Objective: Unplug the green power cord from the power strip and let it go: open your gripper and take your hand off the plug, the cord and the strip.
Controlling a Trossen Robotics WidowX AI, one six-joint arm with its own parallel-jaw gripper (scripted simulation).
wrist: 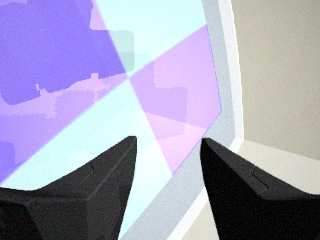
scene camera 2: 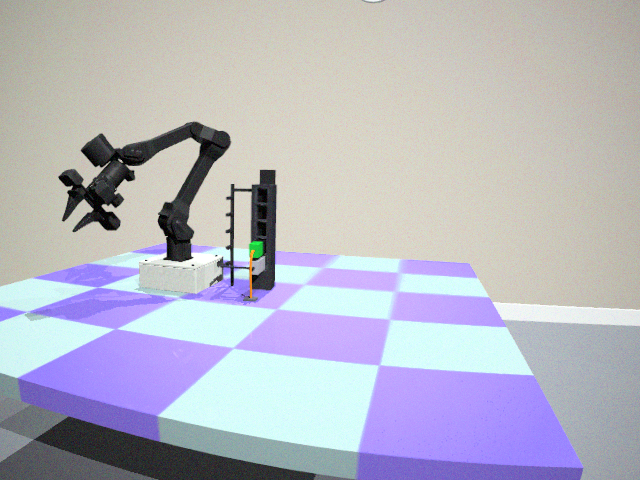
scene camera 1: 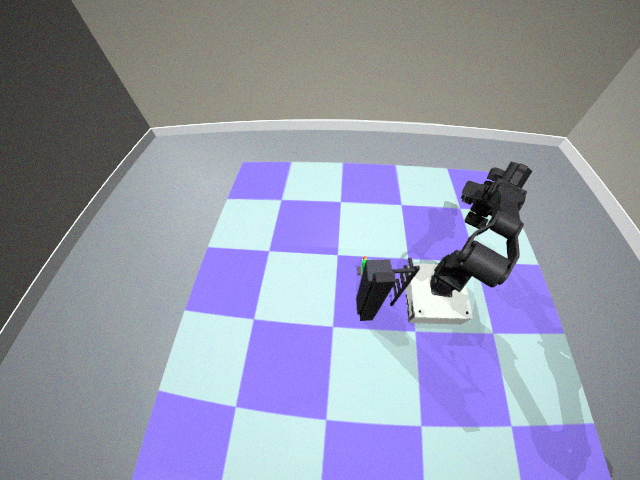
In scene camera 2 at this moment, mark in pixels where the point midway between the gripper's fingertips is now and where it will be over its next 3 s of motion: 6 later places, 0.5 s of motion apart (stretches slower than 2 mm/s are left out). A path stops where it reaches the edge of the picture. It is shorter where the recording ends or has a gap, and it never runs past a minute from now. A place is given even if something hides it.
The gripper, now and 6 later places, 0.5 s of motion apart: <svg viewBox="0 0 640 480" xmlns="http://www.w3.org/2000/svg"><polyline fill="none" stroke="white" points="68,226 120,242 198,248 247,246 251,244 255,242 256,244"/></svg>
